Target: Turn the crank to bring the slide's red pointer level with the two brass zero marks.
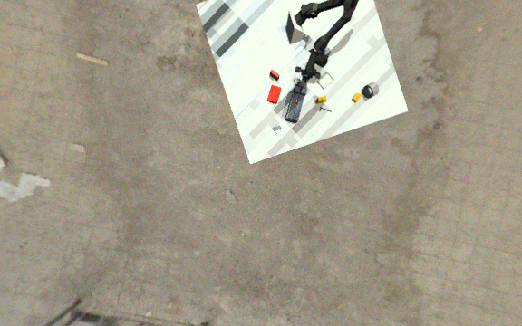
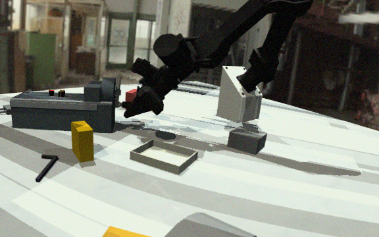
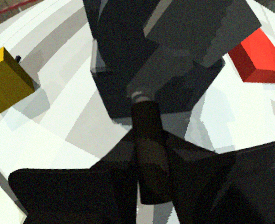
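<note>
Now: the red pointer 14 cm ahead of my gripper tip, 14 cm to the right of it and 5 cm above it. From my gripper tip the other things lie so: shallow grey tray 5 cm ahead, 18 cm to the left, 3 cm below; then dark crank handle 1 cm behind, 1 cm to the left, 3 cm above; then yellow block 16 cm ahead, 7 cm to the left, 1 cm below.
</note>
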